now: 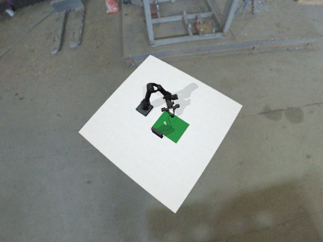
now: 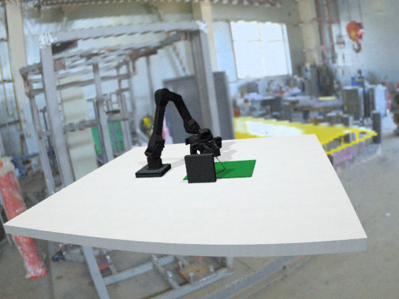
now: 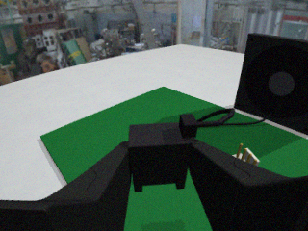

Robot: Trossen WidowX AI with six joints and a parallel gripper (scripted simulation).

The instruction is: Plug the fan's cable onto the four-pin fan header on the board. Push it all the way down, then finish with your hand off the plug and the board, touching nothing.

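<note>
Right now the green board is 40 mm ahead of my gripper tip, 70 mm to the right of it and 90 mm below it. From my gripper tip the other things lie so: black fan plug: 10 mm below; pale four-pin header: 20 mm behind, 90 mm to the right, 70 mm below; black fan: 230 mm to the right, 10 mm below.
</note>
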